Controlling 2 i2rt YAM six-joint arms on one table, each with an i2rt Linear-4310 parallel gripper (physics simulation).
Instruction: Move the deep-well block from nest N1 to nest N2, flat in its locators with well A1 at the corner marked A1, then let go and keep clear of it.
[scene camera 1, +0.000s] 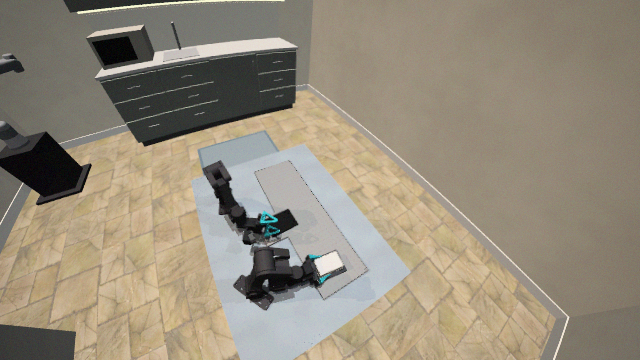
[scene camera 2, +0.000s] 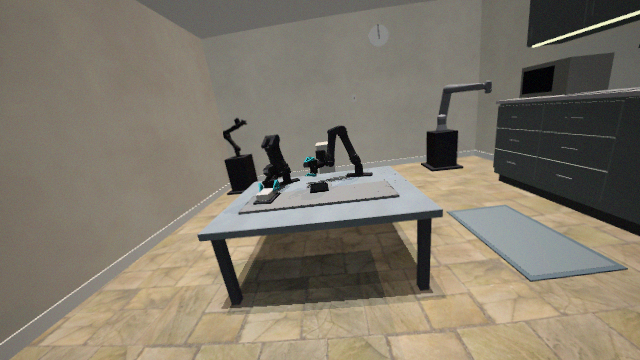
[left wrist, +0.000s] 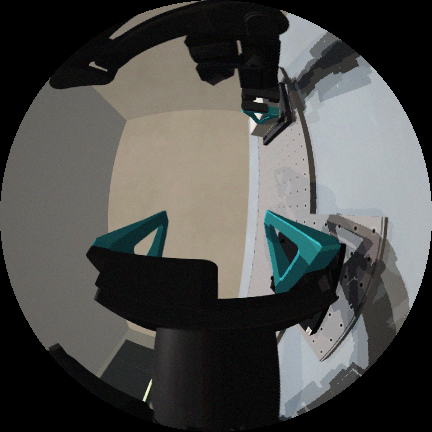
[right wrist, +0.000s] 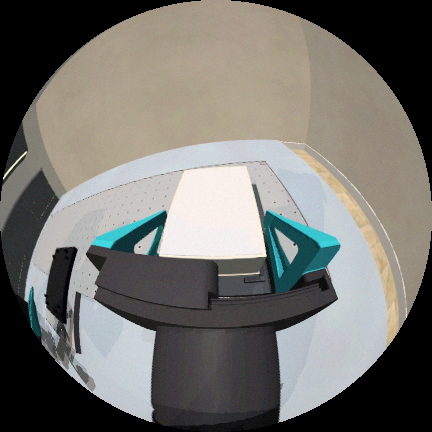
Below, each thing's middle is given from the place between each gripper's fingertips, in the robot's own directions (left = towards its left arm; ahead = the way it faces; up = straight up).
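The dark nest (right wrist: 59, 274) is 9 cm to the left of my left hand, 4 cm ahead of it and 12 cm below it. Counted from that same left hand, the white block (right wrist: 213, 215) sits 25 cm to the right, 15 cm ahead and 10 cm below.
My right hand, meanwhile, is 10 mm above the white block and 20 mm short of it. As for the dark nest, it lies 340 mm to the left of my right hand, 100 mm behind it and 40 mm below it.
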